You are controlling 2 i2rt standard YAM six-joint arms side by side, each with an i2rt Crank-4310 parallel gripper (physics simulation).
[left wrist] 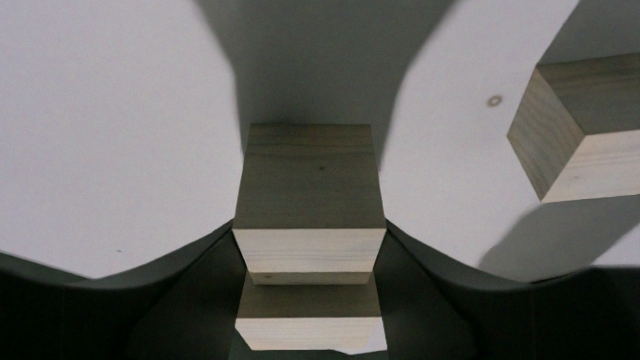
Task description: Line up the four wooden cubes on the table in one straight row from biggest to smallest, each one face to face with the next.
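Places are measured from the left arm's base along level axes (x ahead, y right, z down), in millimetres.
Where they show: left gripper, between the fingertips: (310, 215).
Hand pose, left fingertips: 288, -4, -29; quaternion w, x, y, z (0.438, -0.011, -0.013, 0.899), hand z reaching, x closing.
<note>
Each offset is from my left fingertips to the top centre of the thing, as dx, dy, dz. "*": to the spot under its first point. Level surfaces: height alone.
A wooden cube @[+3, +2, -24] (309, 180) is between the fingers of my left gripper (310, 215) in the left wrist view. The fingers touch its two sides, and the gripper is shut on it. Its pale face has a shaded strip along the lower edge. A second cube @[-43, -37, -38] (308, 332) shows just below it in the picture, lined up with it and partly hidden by the held cube and the fingers; whether they touch I cannot tell. A third cube @[-31, +110, -8] (590, 107) stands apart at the right, turned at an angle and cut off by the picture's edge. The fourth cube and my right gripper do not show.
The white table top @[dz +29] (115, 125) carries a wide grey shadow above the held cube and another shadow below the right cube. A small ring mark @[* -14, +86, +29] (494, 101) is on the table left of the right cube. A dark green surface shows at the bottom, past the table's edge.
</note>
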